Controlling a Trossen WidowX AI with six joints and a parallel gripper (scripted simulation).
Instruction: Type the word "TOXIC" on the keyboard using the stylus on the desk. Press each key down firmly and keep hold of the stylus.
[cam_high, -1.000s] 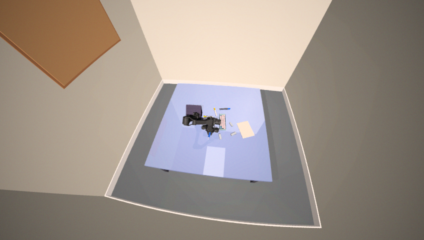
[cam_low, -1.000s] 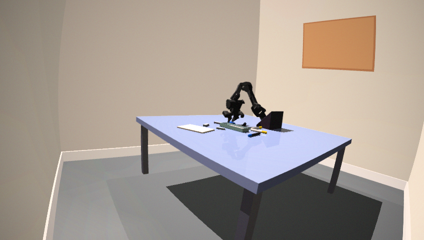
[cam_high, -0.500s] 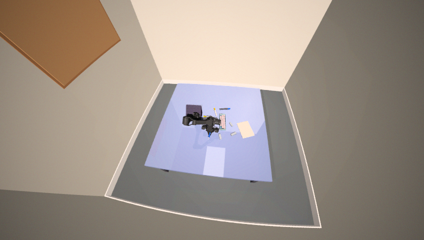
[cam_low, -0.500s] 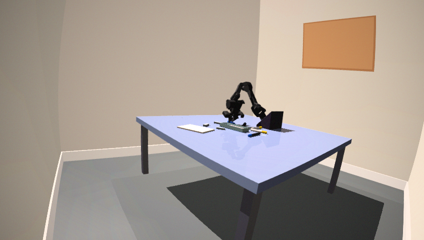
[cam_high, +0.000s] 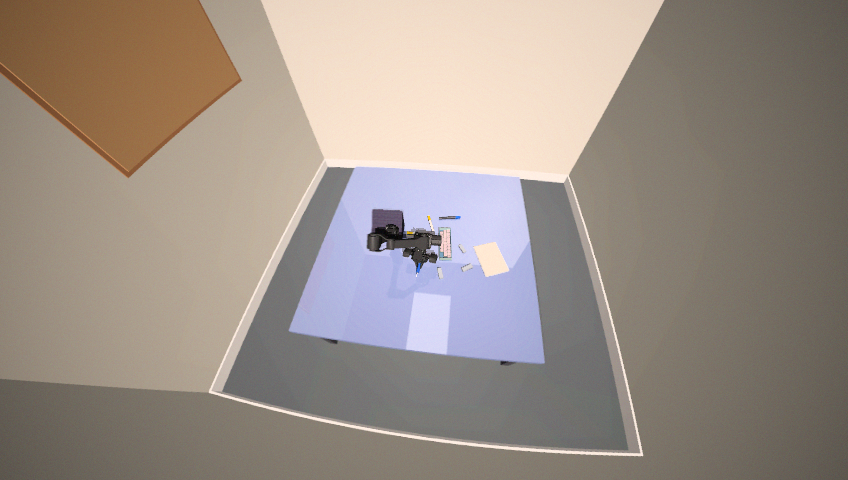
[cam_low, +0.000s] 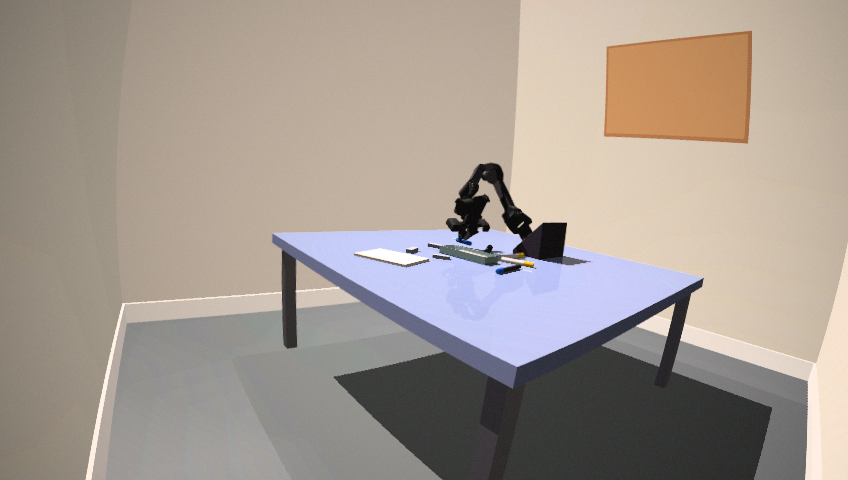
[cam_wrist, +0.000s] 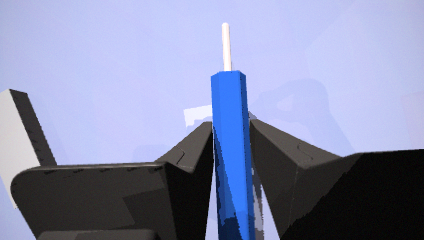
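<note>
My gripper tip is 14 cm short of the Q key, 12 cm to the right of it and 1 cm above it. The rest, counted from my gripper tip: blue stylus 1 cm to the right; cream notepad 42 cm ahead, 7 cm to the left, 2 cm below; black pen 38 cm to the left, 22 cm ahead, 1 cm below.
</note>
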